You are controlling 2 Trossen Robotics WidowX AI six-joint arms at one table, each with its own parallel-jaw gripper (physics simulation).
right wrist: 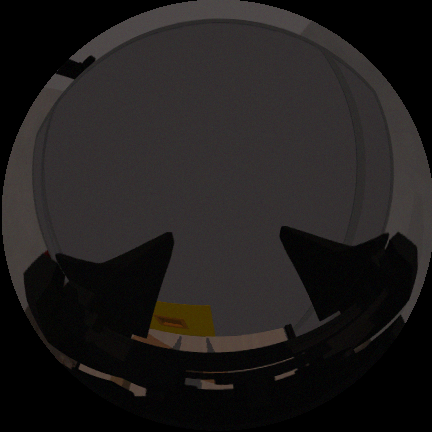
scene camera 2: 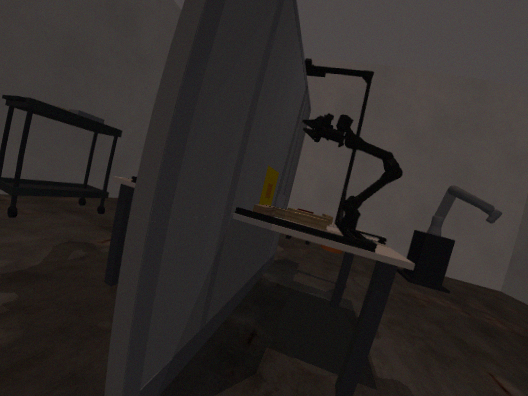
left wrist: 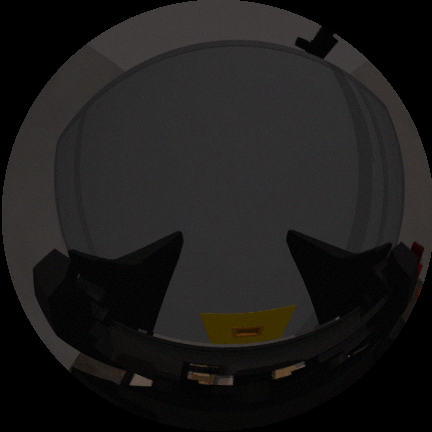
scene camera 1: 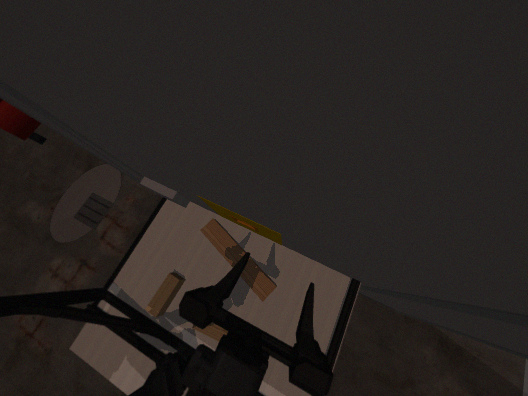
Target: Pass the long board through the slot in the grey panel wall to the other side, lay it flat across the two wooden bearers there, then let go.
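Seen in the pictures: left gripper, fingertip midpoint: (scene camera 2: pixel 303 124) (left wrist: pixel 235 236); right gripper, fingertip midpoint: (right wrist: pixel 227 234) (scene camera 1: pixel 279 267); left arm's base, link origin: (scene camera 2: pixel 348 228); right arm's base, link origin: (scene camera 1: pixel 183 363).
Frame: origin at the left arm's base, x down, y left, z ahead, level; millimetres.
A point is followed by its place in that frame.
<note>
A long brown board (scene camera 1: pixel 215 234) @(x -20, y -98, z 551 mm) lies diagonally on the table in scene camera 1, below the slot (scene camera 1: pixel 246 224) @(x -63, y -6, z 481 mm) (left wrist: pixel 247 332) @(x -62, y -8, z 439 mm) (right wrist: pixel 171 321) @(x -62, y -13, z 471 mm) in the yellow plate (scene camera 1: pixel 270 236) @(x -83, y 82, z 485 mm) (scene camera 2: pixel 270 175) @(x -162, y 51, z 429 mm) (left wrist: pixel 215 327) @(x -119, y 86, z 433 mm) (right wrist: pixel 200 320) @(x -115, y 87, z 482 mm) on the grey panel wall (scene camera 1: pixel 300 125) @(x -607, y 137, z 482 mm) (scene camera 2: pixel 225 150) @(x -163, y 548, z 432 mm). A light wooden block (scene camera 1: pixel 166 295) @(x -25, y -141, z 782 mm) lies nearby; another wooden piece (scene camera 1: pixel 212 331) @(x -44, y 43, z 791 mm) is partly hidden by the arm. In scene camera 2, low wooden pieces (scene camera 2: pixel 305 218) @(x -7, y 157, z 203 mm) lie on the other table; their arrangement is unclear. My right gripper (scene camera 1: pixel 280 269) @(x -415, y 152, z 556 mm) (right wrist: pixel 227 234) @(x -415, y 152, z 556 mm) is open and empty above the board. My left gripper (scene camera 2: pixel 304 126) @(x -453, y 20, z 334 mm) (left wrist: pixel 235 236) @(x -453, y 20, z 334 mm) is open, high above its table.
The wall stands between the two tables. A black post with an overhead arm (scene camera 2: pixel 367 100) rises behind the left arm's table (scene camera 2: pixel 395 256) @(x 19, y 348, z -109 mm). A dark cart (scene camera 2: pixel 60 115) stands beyond the wall. A grey robot arm (scene camera 2: pixel 472 198) stands on a black pedestal (scene camera 2: pixel 431 257) at the right.
</note>
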